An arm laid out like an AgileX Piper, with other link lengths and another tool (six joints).
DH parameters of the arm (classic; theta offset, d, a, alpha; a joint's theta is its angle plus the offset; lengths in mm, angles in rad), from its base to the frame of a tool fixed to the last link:
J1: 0 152.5 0 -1.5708
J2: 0.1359 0 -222.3 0
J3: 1.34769 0 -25.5 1.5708
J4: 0 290.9 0 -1.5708
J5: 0 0 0 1.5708
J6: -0.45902 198 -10.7 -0.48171
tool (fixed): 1.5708 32 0 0
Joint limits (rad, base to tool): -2.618..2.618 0..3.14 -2.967..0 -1.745..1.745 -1.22..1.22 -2.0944..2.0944
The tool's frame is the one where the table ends.
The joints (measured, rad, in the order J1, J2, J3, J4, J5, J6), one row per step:
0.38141, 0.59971, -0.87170, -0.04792, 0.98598, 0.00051
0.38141, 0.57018, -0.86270, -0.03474, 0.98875, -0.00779
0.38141, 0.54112, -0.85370, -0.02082, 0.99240, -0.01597
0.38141, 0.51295, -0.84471, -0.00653, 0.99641, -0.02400
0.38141, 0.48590, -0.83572, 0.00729, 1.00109, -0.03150
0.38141, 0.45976, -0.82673, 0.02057, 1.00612, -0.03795
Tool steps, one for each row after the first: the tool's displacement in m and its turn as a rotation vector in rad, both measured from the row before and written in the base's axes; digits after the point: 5 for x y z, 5 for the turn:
-0.00539, 0.00051, 0.00376, 0.01167, -0.01415, 0.00946
-0.00552, 0.00062, 0.00336, 0.01176, -0.01276, 0.00982
-0.00549, 0.00072, 0.00296, 0.01159, -0.01160, 0.01007
-0.00538, 0.00068, 0.00243, 0.01079, -0.01009, 0.00979
-0.00524, 0.00064, 0.00204, 0.01056, -0.00891, 0.00920

